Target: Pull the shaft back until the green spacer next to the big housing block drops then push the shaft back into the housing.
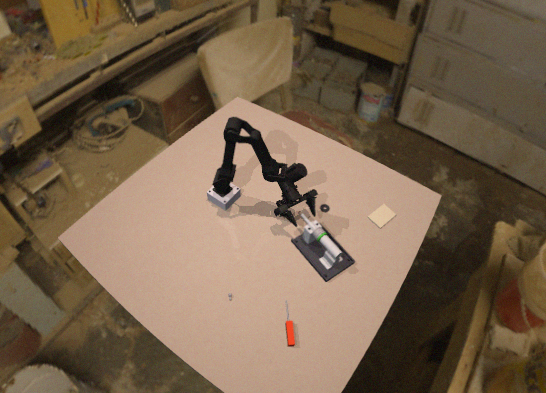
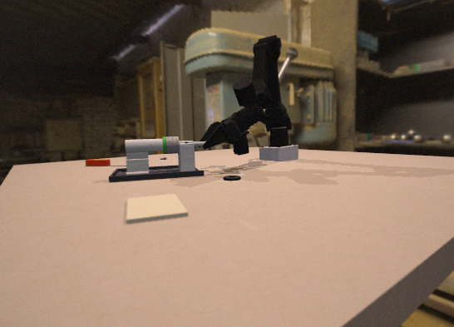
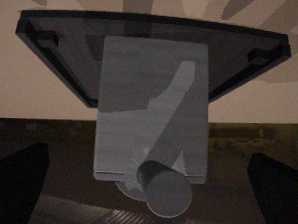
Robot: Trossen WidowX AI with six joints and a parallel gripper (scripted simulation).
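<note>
Right now my gripper tip is 6 cm short of the grey shaft, 2 cm to the left of it and 1 cm below it. Round my gripper tip: tan square pad (29 cm to the left, 22 cm ahead, 7 cm below); then black washer (16 cm to the left, 7 cm below); then green spacer (10 cm ahead, 3 cm to the right, 1 cm above).
</note>
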